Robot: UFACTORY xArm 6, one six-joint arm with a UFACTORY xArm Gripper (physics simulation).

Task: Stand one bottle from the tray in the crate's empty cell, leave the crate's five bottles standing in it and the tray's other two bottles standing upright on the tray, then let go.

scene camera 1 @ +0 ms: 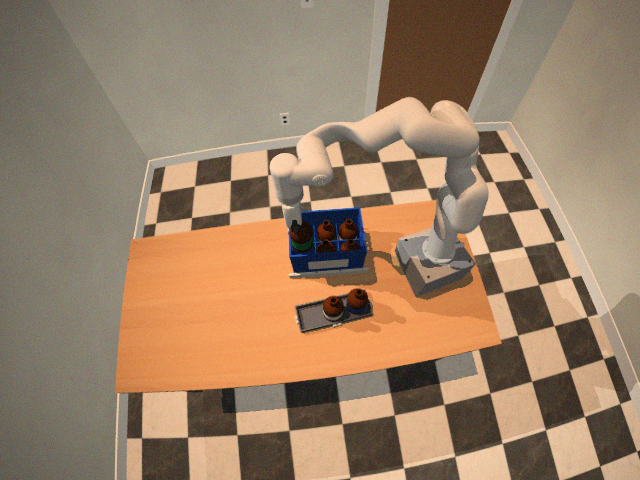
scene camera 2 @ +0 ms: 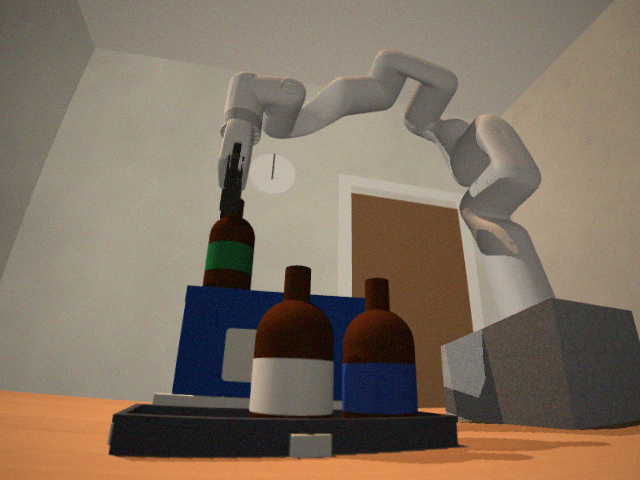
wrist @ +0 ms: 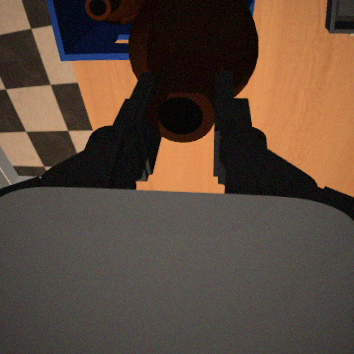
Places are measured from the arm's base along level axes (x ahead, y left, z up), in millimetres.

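Pixels of known places: gripper, between the fingertips: (scene camera 1: 296,226) (scene camera 2: 229,215) (wrist: 187,98); arm's base, origin of its link: (scene camera 1: 438,250) (scene camera 2: 535,330).
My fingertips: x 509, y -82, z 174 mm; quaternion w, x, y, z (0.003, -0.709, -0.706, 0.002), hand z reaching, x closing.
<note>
Ahead of a thing's pixels: the offset from my fingertips to its top centre. "pt": to the spot under its first point. Level surfaces: height alone.
My gripper (scene camera 1: 295,224) (scene camera 2: 232,205) (wrist: 187,98) is shut on the neck of the green-label brown bottle {dx -11, dy +0, dz +30 mm} (scene camera 1: 301,238) (scene camera 2: 229,255) (wrist: 192,47). The bottle is about upright at the left end of the blue crate {dx -101, dy -42, dz -134 mm} (scene camera 1: 363,248) (scene camera 2: 206,330) (wrist: 95,56), its label above the front rim in the scene camera 2 view; the front wall hides whether its base is below the rim. Several brown bottles stand in the crate, including one back bottle {dx -108, dy -84, dz -147 mm} (scene camera 1: 326,231); the held bottle hides part of the left cells. A white-label bottle {dx -87, dy +214, dz -150 mm} (scene camera 1: 332,308) (scene camera 2: 292,384) and a blue-label bottle {dx -177, dy +200, dz -150 mm} (scene camera 1: 357,301) (scene camera 2: 379,387) stand upright on the tray {dx -89, dy +212, dz -284 mm} (scene camera 1: 310,328) (scene camera 2: 206,436) (wrist: 340,27).
A pale strip {pt dx +20, dy +51, dz -281 mm} (scene camera 1: 299,274) (scene camera 2: 180,398) lies along the crate's front foot. The arm's grey base block (scene camera 1: 434,276) (scene camera 2: 522,372) stands on the wooden table {dz -310 mm} (scene camera 1: 206,310) (scene camera 2: 51,428) (wrist: 295,140) to the right of the crate. The table's back edge runs behind the crate.
</note>
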